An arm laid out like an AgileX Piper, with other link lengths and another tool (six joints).
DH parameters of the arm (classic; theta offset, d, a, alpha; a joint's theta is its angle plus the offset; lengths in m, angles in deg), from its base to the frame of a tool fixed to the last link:
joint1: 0 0.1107 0 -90
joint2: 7.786 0 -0.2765 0
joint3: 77.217 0 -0.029 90
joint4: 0 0.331 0 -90
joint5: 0 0 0 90
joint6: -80 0.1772 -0.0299 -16.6
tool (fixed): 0 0.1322 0 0
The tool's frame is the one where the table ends.
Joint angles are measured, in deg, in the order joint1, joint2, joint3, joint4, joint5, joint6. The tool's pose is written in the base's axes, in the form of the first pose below.
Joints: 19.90 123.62 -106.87 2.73 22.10 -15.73
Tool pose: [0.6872, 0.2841, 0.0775], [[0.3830, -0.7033, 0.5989], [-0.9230, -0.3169, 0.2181], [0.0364, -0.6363, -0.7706]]
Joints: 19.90 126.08 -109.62 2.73 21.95 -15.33
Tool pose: [0.6971, 0.2879, 0.0730], [[0.3791, -0.7013, 0.6037], [-0.9248, -0.3090, 0.2219], [0.0310, -0.6424, -0.7657]]
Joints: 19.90 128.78 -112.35 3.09 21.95 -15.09
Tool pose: [0.7056, 0.2921, 0.0644], [[0.3759, -0.7042, 0.6023], [-0.9264, -0.3006, 0.2268], [0.0213, -0.6432, -0.7654]]
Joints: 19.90 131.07 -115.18 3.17 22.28 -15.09
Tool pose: [0.7135, 0.2953, 0.0602], [[0.3759, -0.7023, 0.6046], [-0.9264, -0.2989, 0.2288], [0.0200, -0.6461, -0.7630]]
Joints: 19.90 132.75 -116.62 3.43 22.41 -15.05
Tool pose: [0.7168, 0.2973, 0.0513], [[0.3750, -0.7076, 0.5989], [-0.9269, -0.2965, 0.2301], [0.0147, -0.6414, -0.7671]]
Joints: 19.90 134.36 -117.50 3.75 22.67 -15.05
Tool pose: [0.7174, 0.2985, 0.0373], [[0.3744, -0.7194, 0.5851], [-0.9272, -0.2963, 0.2291], [0.0086, -0.6282, -0.7780]]
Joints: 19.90 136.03 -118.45 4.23 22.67 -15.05
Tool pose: [0.7187, 0.3003, 0.0242], [[0.3729, -0.7290, 0.5740], [-0.9279, -0.2929, 0.2307], [0.0000, -0.6187, -0.7857]]
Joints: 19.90 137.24 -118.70 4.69 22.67 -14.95
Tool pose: [0.7175, 0.3013, 0.0105], [[0.3701, -0.7414, 0.5597], [-0.9289, -0.2890, 0.2314], [-0.0098, -0.6056, -0.7957]]
